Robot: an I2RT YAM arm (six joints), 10 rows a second.
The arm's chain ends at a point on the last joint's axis. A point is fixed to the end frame.
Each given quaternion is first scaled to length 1.
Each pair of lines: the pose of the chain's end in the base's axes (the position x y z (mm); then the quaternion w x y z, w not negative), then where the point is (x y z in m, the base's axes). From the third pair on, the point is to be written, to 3 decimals.
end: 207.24, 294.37, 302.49, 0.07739, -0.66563, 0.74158, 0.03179
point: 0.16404 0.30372 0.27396
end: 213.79, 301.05, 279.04, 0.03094, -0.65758, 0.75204, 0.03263
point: 0.16883 0.30977 0.25316
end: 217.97, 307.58, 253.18, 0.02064, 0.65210, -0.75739, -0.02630
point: 0.171 0.315 0.230
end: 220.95, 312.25, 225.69, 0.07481, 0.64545, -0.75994, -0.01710
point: 0.173 0.318 0.205
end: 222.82, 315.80, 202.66, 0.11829, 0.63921, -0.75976, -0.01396
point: 0.174 0.321 0.185
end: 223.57, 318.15, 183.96, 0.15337, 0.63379, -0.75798, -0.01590
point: 0.173 0.323 0.169
